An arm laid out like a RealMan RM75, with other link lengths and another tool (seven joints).
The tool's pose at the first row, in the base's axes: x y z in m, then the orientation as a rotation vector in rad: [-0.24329, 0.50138, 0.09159, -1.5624, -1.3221, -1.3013]
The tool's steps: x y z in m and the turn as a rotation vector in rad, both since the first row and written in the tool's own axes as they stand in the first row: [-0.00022, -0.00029, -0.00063, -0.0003, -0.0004, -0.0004]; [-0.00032, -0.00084, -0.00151, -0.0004, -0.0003, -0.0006]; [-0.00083, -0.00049, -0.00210, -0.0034, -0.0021, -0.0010]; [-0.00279, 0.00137, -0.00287, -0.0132, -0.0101, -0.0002]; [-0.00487, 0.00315, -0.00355, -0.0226, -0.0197, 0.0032]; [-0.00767, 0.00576, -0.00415, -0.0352, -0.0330, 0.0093]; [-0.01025, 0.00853, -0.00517, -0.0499, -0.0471, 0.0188]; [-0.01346, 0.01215, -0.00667, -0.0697, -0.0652, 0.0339]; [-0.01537, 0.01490, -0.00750, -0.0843, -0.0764, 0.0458]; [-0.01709, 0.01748, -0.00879, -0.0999, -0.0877, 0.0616]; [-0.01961, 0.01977, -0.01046, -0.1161, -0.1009, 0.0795]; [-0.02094, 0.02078, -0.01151, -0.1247, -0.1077, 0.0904]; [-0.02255, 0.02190, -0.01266, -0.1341, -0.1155, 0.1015]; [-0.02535, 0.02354, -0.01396, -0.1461, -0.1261, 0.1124]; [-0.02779, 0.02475, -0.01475, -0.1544, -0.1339, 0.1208]
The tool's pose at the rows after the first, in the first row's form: [-0.24372, 0.50080, 0.09151, -1.5628, -1.3226, -1.3016]; [-0.24447, 0.50008, 0.09158, -1.5626, -1.3227, -1.3018]; [-0.24426, 0.49931, 0.09127, -1.5660, -1.3228, -1.3035]; [-0.24260, 0.49764, 0.08974, -1.5798, -1.3224, -1.3063]; [-0.24099, 0.49604, 0.08806, -1.5959, -1.3207, -1.3062]; [-0.23854, 0.49413, 0.08575, -1.6186, -1.3172, -1.3047]; [-0.23605, 0.49185, 0.08376, -1.6450, -1.3097, -1.3023]; [-0.23283, 0.48876, 0.08137, -1.6808, -1.2967, -1.2979]; [-0.23032, 0.48683, 0.07998, -1.7057, -1.2848, -1.2954]; [-0.22810, 0.48457, 0.07888, -1.7330, -1.2685, -1.2911]; [-0.22623, 0.48181, 0.07707, -1.7631, -1.2508, -1.2844]; [-0.22548, 0.48024, 0.07614, -1.7794, -1.2398, -1.2800]; [-0.22464, 0.47848, 0.07498, -1.7971, -1.2287, -1.2754]; [-0.22330, 0.47614, 0.07275, -1.8189, -1.2180, -1.2712]; [-0.22226, 0.47448, 0.07070, -1.8347, -1.2099, -1.2672]
